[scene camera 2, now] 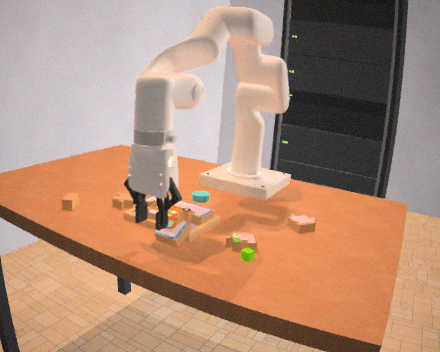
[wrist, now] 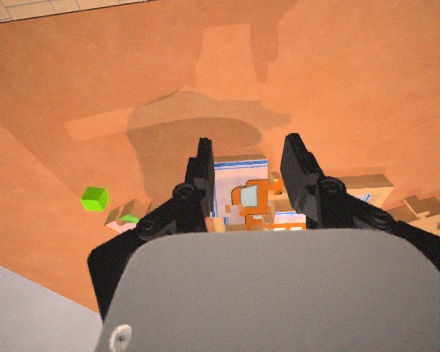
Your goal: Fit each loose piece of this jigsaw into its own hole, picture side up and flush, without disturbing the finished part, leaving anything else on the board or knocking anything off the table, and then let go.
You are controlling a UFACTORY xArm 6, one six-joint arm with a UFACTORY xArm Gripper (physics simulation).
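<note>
The jigsaw board, a wooden tray (scene camera 2: 206, 227) (wrist: 372, 181), holds a joined picture part (scene camera 2: 199, 210) with an orange vehicle. A corner-like piece (scene camera 2: 171, 232) (wrist: 240, 174), picture side up with a blue border and orange shapes, lies across the tray's near edge and juts out past it. My gripper (scene camera 2: 151, 223) (wrist: 247, 153) is open and empty, low over the board; in the wrist view its fingers stand on both sides of this piece. Loose pieces lie on the table: one with green (scene camera 2: 245, 241) (wrist: 121, 223), a pinkish one (scene camera 2: 302, 223), and a wooden one (scene camera 2: 120, 200) beside the tray.
A green cube (scene camera 2: 247, 254) (wrist: 95, 199) stands close to the green-marked piece. A turquoise disc (scene camera 2: 200, 196) lies behind the tray. A wooden block (scene camera 2: 70, 201) stands at the left. The robot's base plate (scene camera 2: 245, 180) is at the back, and the table's front edge runs across the foreground.
</note>
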